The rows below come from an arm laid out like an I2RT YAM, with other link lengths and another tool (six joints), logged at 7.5 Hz.
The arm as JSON. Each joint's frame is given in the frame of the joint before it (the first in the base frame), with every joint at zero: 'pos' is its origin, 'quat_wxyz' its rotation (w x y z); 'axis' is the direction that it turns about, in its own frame. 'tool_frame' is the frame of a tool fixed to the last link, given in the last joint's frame.
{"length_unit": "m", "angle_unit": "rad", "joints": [
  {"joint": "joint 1", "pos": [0.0, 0.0, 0.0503], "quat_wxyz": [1.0, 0.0, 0.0, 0.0], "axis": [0.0, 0.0, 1.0]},
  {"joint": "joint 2", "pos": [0.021, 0.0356, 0.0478], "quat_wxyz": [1.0, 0.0, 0.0, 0.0], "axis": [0.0, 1.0, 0.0]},
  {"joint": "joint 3", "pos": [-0.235, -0.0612, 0.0], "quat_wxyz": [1.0, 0.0, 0.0, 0.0], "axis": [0.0, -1.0, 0.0]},
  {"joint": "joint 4", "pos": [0.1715, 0.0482, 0.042], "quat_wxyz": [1.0, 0.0, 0.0, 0.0], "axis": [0.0, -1.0, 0.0]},
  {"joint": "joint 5", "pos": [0.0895, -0.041, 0.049], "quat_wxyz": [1.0, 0.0, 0.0, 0.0], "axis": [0.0, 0.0, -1.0]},
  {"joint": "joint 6", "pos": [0.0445, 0.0, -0.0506], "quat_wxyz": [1.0, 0.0, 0.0, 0.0], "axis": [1.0, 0.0, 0.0]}
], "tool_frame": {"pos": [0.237, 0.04, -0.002], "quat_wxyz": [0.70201, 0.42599, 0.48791, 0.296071]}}
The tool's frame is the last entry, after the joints.
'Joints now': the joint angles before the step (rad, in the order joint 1, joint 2, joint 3, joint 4, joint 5, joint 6). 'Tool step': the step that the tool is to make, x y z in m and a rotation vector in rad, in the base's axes. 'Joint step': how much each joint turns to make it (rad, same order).
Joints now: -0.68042 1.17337 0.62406 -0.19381 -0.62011 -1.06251
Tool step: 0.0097 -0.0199 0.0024 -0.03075 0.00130 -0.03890
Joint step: 0.00280 0.04073 0.03440 0.03102 0.04757 0.01137
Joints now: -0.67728 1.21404 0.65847 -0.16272 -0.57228 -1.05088
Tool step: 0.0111 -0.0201 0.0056 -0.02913 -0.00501 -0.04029
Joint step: 0.00481 0.03964 0.04117 0.02926 0.04709 0.01662
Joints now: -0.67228 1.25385 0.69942 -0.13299 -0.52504 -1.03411
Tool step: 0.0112 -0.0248 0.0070 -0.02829 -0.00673 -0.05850
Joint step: 0.00192 0.04041 0.04456 0.03140 0.05852 0.02662
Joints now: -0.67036 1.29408 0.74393 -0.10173 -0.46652 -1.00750
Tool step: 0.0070 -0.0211 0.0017 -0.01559 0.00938 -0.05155
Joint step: 0.00017 0.04563 0.04781 0.00806 0.05215 0.01854
